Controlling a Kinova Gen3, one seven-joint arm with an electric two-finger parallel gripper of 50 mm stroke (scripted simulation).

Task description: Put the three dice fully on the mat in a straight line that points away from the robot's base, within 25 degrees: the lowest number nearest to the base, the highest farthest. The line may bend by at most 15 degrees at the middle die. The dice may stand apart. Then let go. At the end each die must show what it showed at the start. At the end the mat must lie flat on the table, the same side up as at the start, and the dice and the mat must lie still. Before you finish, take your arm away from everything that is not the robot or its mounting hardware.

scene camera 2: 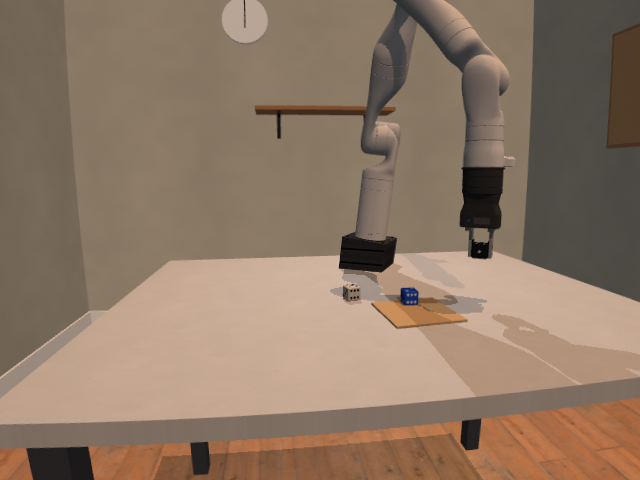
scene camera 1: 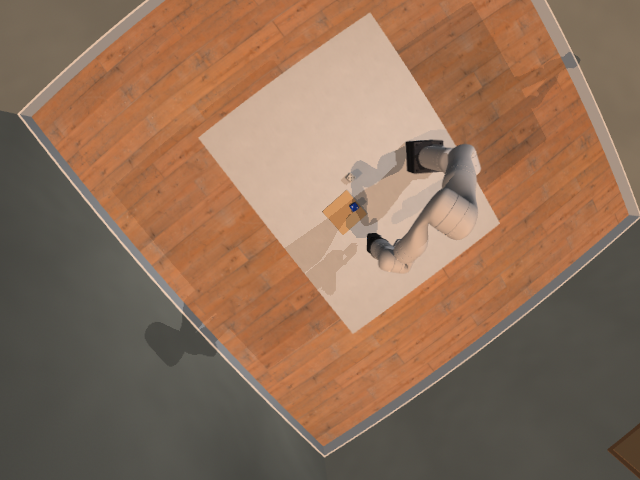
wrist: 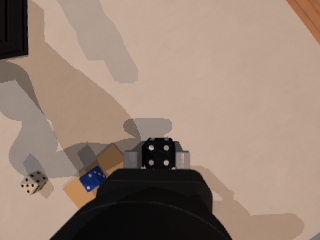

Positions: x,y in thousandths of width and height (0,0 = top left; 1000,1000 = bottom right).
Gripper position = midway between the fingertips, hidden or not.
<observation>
In view: my gripper (scene camera 2: 749,534) and a tan mat (scene camera 2: 671,649).
The tan mat also shows in scene camera 1 (scene camera 1: 529,443) and in the wrist view (wrist: 352,665). My gripper is seen too in the wrist view (wrist: 498,623).
</observation>
